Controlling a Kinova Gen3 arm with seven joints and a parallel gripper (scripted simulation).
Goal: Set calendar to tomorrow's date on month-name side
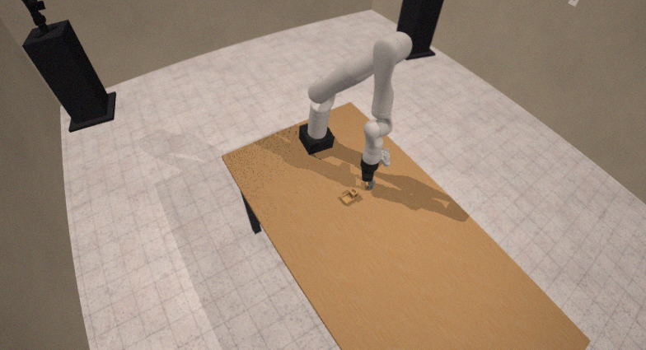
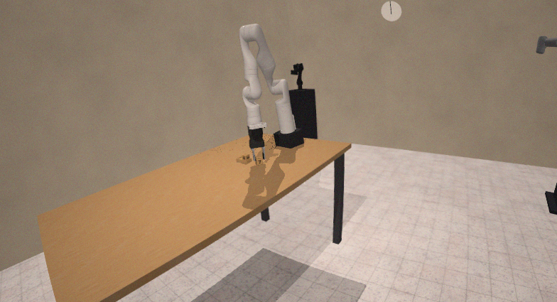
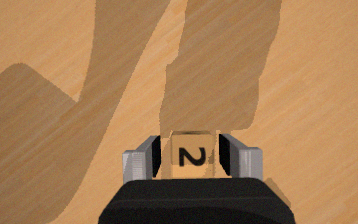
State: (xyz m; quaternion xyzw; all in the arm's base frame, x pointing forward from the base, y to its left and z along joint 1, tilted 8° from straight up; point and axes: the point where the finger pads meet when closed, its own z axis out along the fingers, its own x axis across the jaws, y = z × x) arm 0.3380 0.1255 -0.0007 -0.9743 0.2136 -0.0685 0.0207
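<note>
Right now the wooden date cube is 30 mm below my hand. Also, from my hand: wooden tray (20 mm ahead, 110 mm to the right, 30 mm below).
</note>
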